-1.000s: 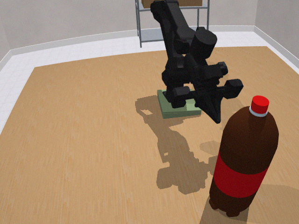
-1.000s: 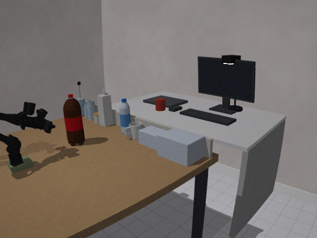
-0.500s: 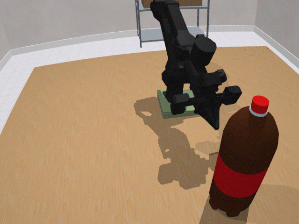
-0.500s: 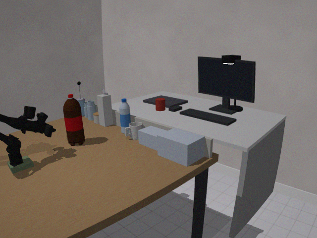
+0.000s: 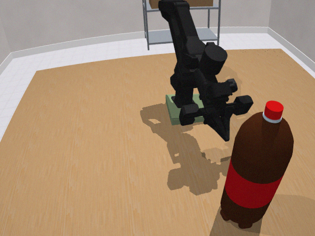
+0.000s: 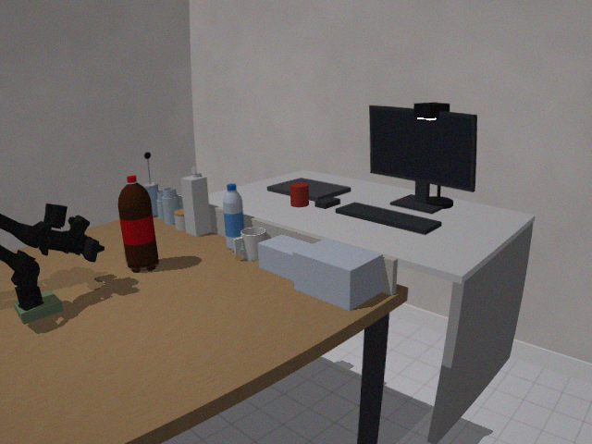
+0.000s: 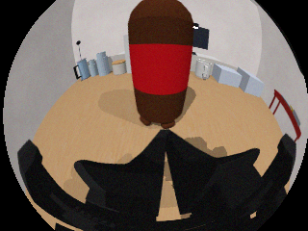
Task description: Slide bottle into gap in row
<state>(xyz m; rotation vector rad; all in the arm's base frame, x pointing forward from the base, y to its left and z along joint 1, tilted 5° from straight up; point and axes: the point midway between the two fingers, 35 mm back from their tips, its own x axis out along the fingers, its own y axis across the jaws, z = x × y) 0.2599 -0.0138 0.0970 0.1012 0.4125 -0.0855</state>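
Now: hand 160 mm short of the cola bottle, 20 mm to the left of it and 30 mm below it. Also, from my hand: water bottle 470 mm ahead, 170 mm to the right, 10 mm below; then jar 550 mm ahead, 250 mm to the left, 50 mm below; then grey box 340 mm ahead, 640 mm to the right, 60 mm below.
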